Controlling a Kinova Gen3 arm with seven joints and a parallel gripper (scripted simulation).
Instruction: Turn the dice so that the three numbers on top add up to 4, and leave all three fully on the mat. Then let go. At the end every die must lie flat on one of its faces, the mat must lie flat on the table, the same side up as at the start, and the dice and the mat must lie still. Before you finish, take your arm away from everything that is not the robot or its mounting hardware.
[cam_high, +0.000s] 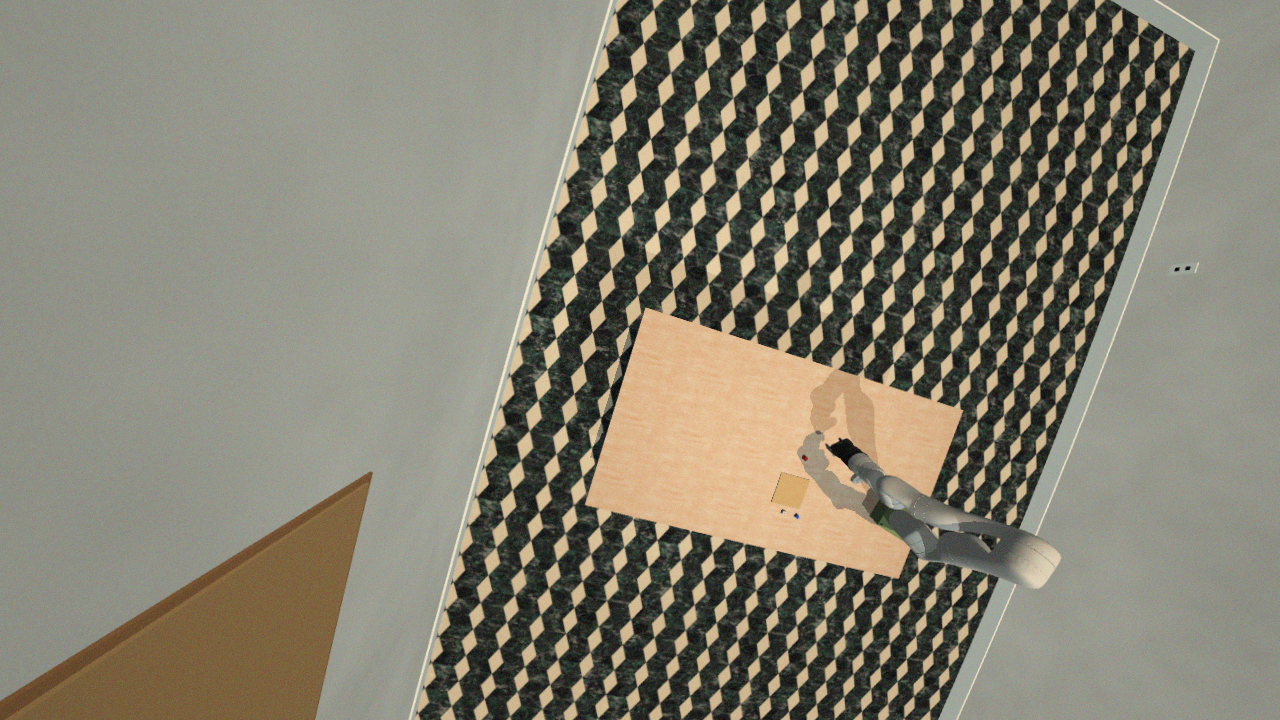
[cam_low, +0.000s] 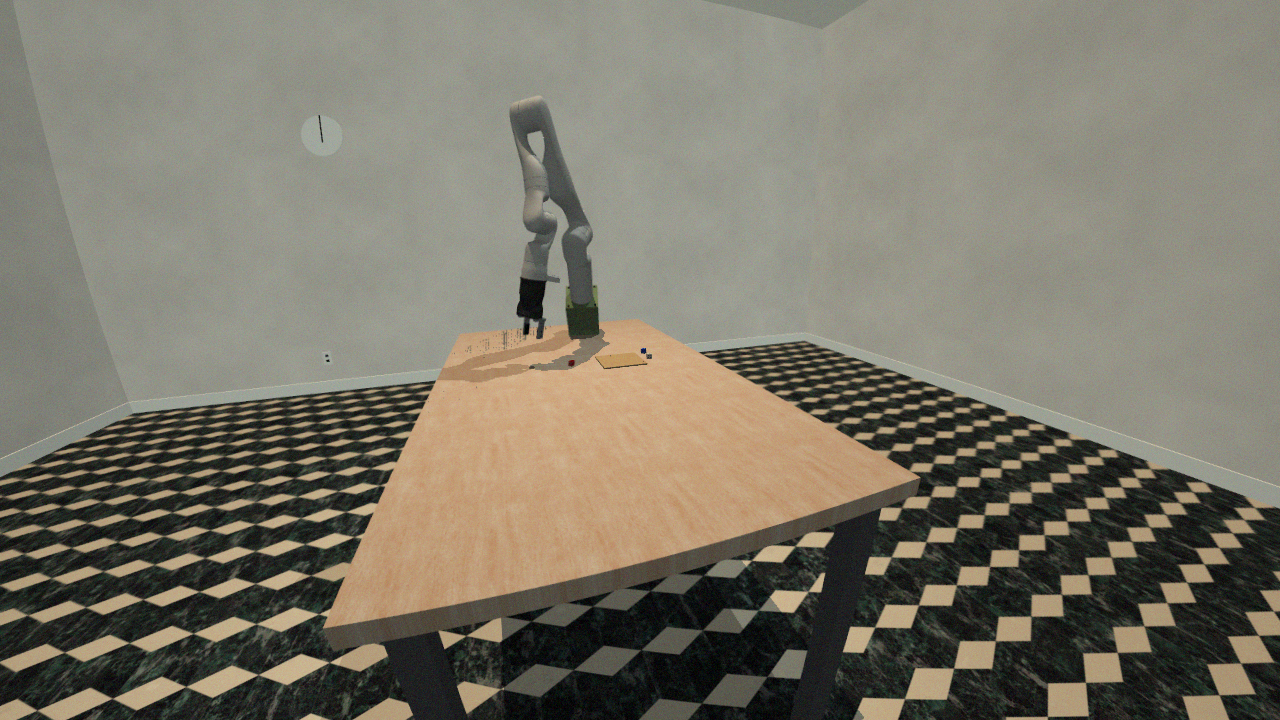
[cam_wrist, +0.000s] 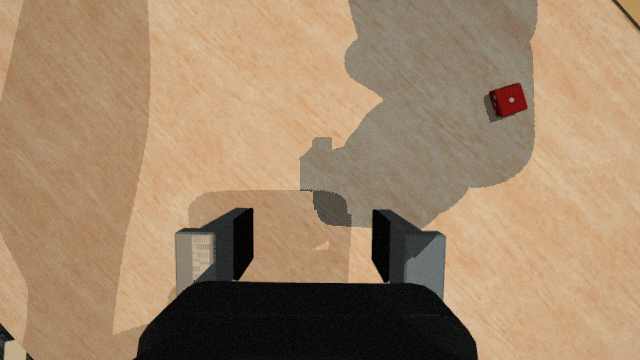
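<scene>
The red die is 40 mm ahead of my hand, 110 mm to the left of it and 110 mm below it. The rest, counted from my hand: tan mat: 50 mm ahead, 270 mm to the left, 110 mm below; then blue die: 10 mm behind, 370 mm to the left, 110 mm below; then white die: 60 mm ahead, 370 mm to the left, 110 mm below.
</scene>
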